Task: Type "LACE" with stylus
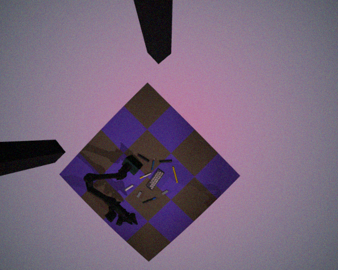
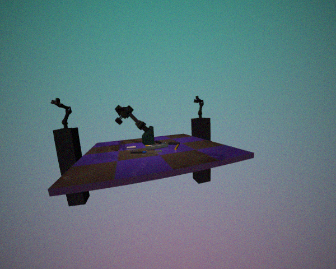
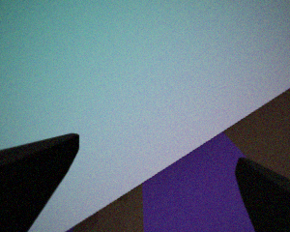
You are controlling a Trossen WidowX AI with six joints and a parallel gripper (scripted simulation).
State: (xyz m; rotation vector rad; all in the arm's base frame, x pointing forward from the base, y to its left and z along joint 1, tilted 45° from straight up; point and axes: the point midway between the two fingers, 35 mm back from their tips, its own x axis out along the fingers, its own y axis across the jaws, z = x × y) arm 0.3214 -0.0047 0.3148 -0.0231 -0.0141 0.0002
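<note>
Now: the e key 110 mm behind my gripper tip, 300 mm to the left of it and 310 mm below it. Also, from my gripper tip: grey block: 50 mm ahead, 260 mm to the left, 320 mm below; dark blue pen: 20 mm ahead, 120 mm to the left, 320 mm below; white stick: 220 mm behind, 30 mm to the left, 320 mm below.
</note>
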